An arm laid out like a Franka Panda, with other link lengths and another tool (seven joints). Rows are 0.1 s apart.
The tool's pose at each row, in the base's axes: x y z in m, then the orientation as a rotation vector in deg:
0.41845 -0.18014 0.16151 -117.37 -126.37 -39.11
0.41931 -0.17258 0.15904 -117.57 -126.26 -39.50
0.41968 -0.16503 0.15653 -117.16 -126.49 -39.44
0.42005 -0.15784 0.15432 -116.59 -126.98 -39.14
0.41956 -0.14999 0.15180 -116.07 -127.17 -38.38
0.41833 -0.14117 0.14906 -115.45 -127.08 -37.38
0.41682 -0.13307 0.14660 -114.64 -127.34 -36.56
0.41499 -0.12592 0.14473 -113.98 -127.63 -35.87
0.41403 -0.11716 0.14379 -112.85 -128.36 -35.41
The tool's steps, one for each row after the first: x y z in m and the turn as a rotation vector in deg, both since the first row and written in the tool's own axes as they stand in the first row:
0.00615 0.00030 0.00511 -0.29 0.04 0.10
0.01234 0.00012 0.01012 -0.14 0.16 -0.16
0.01828 0.00002 0.01474 0.13 0.16 -0.61
0.02485 -0.00098 0.01965 0.77 0.17 -0.84
0.03233 -0.00274 0.02491 1.68 0.31 -0.92
0.03927 -0.00469 0.02960 2.45 0.43 -1.29
0.04556 -0.00682 0.03334 3.07 0.47 -1.64
0.05355 -0.00781 0.03703 3.61 0.63 -2.42

